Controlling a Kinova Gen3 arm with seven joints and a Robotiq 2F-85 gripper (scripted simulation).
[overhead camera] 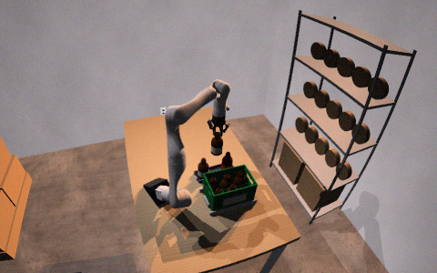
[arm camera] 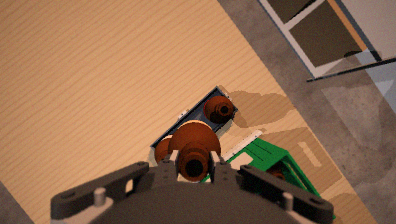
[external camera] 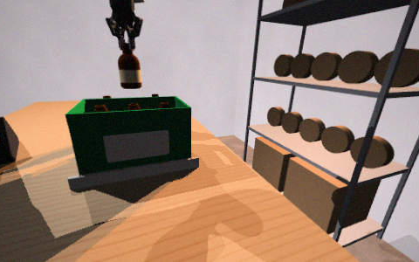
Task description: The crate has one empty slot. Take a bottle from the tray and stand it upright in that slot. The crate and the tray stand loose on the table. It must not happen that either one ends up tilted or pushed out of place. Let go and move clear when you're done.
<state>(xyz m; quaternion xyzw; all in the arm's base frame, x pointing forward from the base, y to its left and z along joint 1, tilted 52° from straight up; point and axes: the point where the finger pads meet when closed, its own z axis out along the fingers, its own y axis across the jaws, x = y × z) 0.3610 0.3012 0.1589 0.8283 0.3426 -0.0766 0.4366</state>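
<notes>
Right now my hand is 7 cm above the brown bottle. Round my hand: green crate 4 cm behind, 23 cm to the right, 25 cm below; dark tray 32 cm below.
</notes>
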